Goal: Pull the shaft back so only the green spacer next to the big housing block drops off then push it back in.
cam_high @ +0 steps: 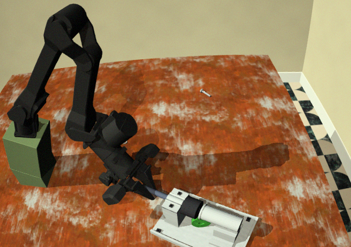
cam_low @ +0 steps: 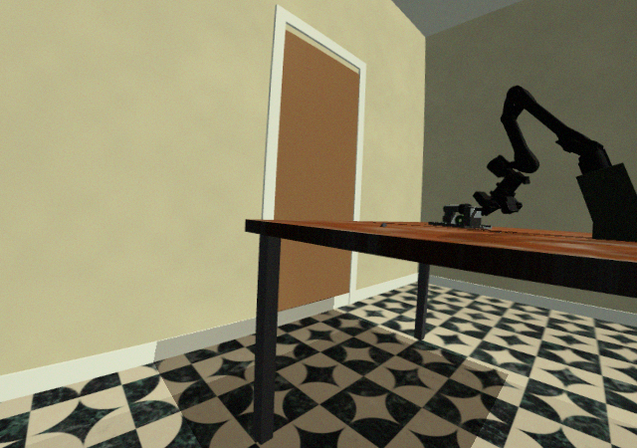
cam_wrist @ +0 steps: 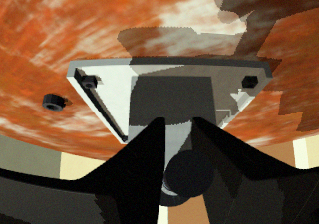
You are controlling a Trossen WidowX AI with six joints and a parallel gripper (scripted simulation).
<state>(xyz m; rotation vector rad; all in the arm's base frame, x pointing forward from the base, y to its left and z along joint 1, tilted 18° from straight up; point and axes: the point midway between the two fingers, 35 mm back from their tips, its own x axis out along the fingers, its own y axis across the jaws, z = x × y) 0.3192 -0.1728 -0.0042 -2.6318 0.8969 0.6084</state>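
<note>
Now: the dark shaft 50 mm ahead of my hand and 40 mm to the right of it. The rest, counted from my hand: fixture 120 mm ahead, 110 mm to the right, 30 mm below; green spacer 110 mm ahead, 100 mm to the right, 50 mm below.
</note>
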